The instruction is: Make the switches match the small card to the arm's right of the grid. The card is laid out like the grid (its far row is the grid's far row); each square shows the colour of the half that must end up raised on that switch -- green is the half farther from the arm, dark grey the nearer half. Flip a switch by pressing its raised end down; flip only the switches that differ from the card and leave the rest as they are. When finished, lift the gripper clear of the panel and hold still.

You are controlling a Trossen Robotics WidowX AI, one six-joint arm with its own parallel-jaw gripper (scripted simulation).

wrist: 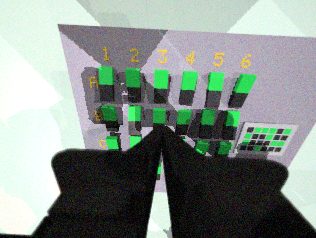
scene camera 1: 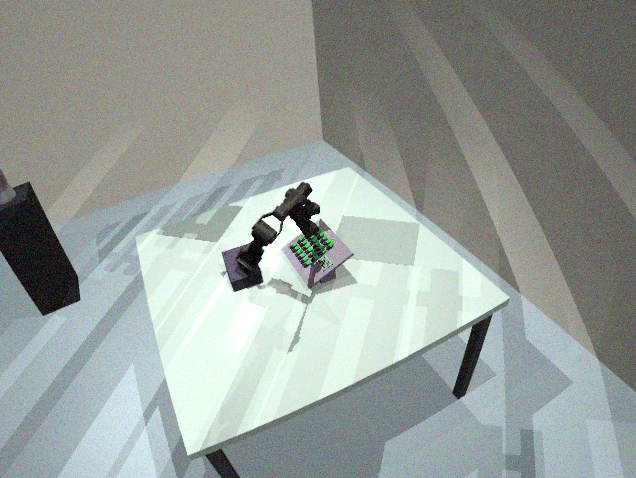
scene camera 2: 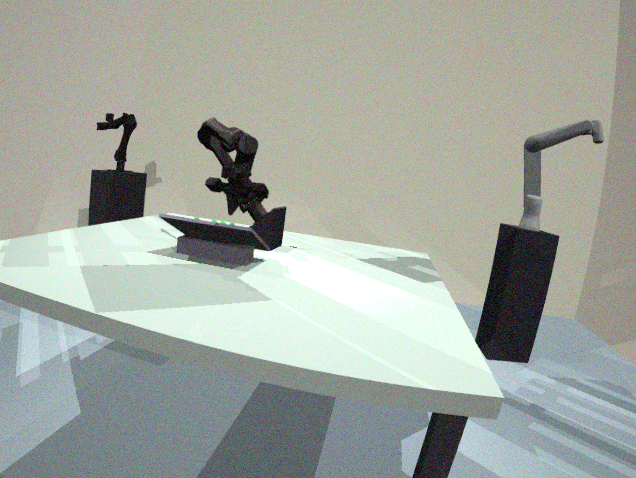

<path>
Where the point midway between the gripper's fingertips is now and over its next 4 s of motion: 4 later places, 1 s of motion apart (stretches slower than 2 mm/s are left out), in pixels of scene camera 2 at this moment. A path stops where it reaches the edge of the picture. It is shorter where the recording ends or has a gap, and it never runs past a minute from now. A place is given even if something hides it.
My gripper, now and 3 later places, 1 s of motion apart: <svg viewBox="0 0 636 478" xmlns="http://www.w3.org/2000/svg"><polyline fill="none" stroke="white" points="229,214 228,226 227,227 233,209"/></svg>
</path>
